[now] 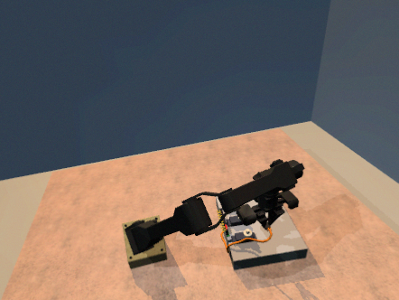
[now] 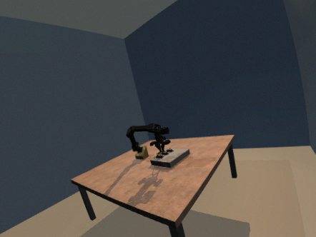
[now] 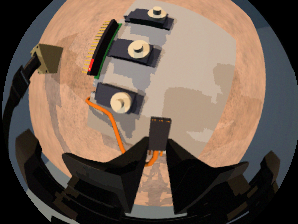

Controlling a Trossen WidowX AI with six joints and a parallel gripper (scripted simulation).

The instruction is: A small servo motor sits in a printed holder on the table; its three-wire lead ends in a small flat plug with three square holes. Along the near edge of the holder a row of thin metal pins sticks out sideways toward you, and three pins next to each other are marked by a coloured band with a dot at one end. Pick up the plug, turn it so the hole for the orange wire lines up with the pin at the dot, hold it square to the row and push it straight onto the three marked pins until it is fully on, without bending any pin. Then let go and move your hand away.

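Right now the red marked band is 10 cm behind my gripper tip, 8 cm to the left of it and 4 cm below it. Also, from my gripper tip: holder: 6 cm ahead, 8 cm to the left, 9 cm below.
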